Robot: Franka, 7 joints.
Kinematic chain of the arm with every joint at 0, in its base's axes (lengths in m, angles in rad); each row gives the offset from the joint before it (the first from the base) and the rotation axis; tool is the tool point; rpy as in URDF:
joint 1: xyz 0 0 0.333 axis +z
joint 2: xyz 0 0 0 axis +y
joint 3: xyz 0 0 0.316 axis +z
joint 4: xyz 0.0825 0 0 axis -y
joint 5: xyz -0.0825 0 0.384 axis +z
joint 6: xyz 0 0 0 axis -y
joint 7: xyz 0.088 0 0 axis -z
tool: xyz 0 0 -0.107 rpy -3.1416 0 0
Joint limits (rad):
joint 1: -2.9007..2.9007
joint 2: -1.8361..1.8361
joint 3: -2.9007..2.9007
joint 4: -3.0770..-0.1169
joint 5: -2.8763..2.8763
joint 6: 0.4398..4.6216
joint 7: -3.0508..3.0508
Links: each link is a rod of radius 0.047 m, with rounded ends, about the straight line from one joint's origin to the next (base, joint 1, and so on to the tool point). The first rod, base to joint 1, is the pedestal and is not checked.
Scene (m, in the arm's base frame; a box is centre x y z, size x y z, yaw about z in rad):
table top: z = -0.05
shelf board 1: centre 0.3 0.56 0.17 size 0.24 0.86 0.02 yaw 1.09
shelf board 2: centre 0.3 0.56 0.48 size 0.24 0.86 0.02 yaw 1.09
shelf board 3: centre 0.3 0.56 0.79 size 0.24 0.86 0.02 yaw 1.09
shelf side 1: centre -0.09 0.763 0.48 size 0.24 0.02 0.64 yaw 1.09
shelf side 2: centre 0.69 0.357 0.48 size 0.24 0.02 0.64 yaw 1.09
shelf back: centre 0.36 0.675 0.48 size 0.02 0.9 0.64 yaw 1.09
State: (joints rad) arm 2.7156 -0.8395 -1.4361 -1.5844 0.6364 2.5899 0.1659
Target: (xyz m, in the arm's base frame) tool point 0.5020 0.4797 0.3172
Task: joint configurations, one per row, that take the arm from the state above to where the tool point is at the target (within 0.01 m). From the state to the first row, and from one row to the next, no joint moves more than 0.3 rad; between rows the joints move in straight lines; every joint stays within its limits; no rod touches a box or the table.
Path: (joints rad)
1: 2.4951 -1.0199 -1.2756 -1.7973 0.6315 2.4538 0.1659
2: 2.2746 -1.2003 -1.1151 -2.0102 0.6266 2.3178 0.1659
3: 2.0541 -1.3807 -0.9546 -2.2231 0.6217 2.1817 0.1659
4: 2.0167 -1.3256 -1.1720 -2.3199 0.6162 2.1613 0.1659
5: 1.9792 -1.2704 -1.3893 -2.4166 0.6106 2.1409 0.1659
6: 1.9417 -1.2153 -1.6066 -2.5134 0.6051 2.1204 0.1659
7: 2.1780 -1.1991 -1.6598 -2.3199 0.6162 2.2428 0.1659
8: 2.4144 -1.1830 -1.7129 -2.1265 0.6272 2.3652 0.1659
9: 2.6507 -1.1668 -1.7661 -1.9330 0.6383 2.4876 0.1659
10: 2.8870 -1.1507 -1.8192 -1.7396 0.6493 2.6099 0.1659

